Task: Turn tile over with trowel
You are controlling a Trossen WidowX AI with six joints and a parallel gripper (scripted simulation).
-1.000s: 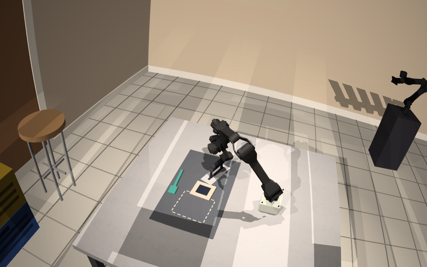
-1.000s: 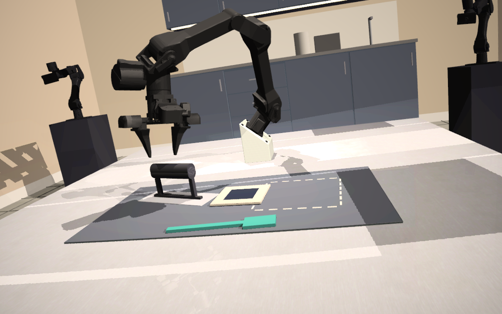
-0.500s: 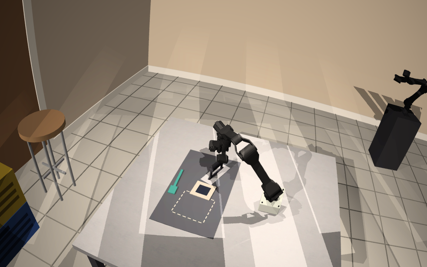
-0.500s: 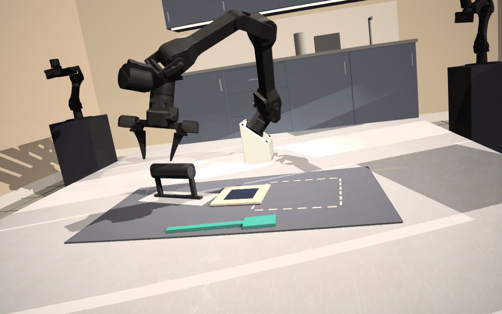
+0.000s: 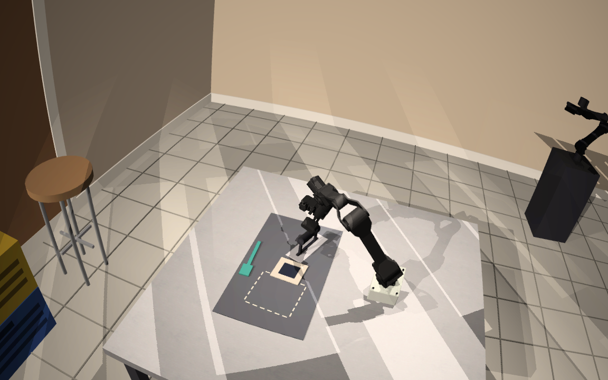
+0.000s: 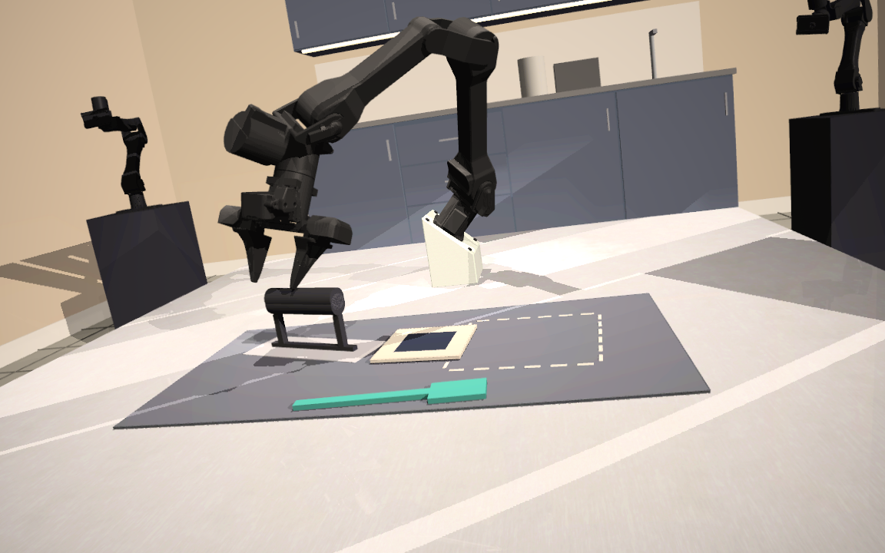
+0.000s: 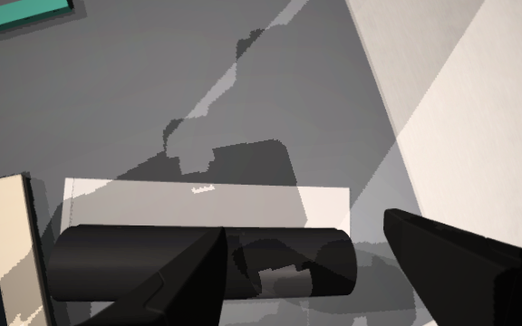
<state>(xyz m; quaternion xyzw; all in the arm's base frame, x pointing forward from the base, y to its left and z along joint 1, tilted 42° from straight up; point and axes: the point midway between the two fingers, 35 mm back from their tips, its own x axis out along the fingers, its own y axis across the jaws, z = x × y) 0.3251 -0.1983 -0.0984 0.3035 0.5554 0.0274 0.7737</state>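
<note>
The tile is 200 mm to the left of my gripper tip, 90 mm below it and 40 mm ahead of it. Also, from my gripper tip: teal flat tool: 200 mm to the left, 200 mm ahead, 90 mm below; dark mat: 190 mm to the left, 120 mm below, 60 mm ahead.
</note>
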